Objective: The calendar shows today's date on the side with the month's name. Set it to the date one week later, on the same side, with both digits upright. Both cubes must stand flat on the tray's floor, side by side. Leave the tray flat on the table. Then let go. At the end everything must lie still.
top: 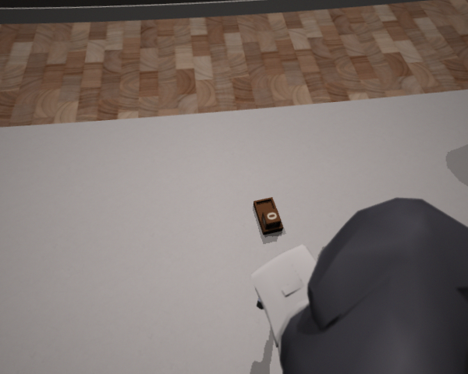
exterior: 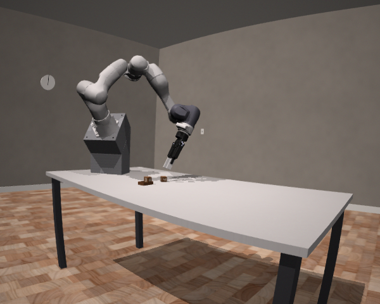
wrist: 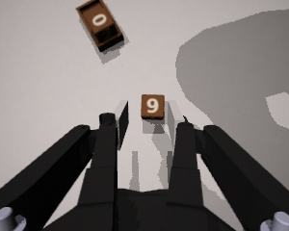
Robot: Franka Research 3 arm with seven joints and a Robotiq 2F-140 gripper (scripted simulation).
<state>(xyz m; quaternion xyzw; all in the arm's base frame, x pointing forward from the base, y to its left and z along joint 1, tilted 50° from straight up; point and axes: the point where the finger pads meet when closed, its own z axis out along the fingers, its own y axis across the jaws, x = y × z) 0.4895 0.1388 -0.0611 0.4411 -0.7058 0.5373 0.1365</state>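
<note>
The cube is 90 mm below my hand, 20 mm to the right of it and 20 mm behind it.
</note>
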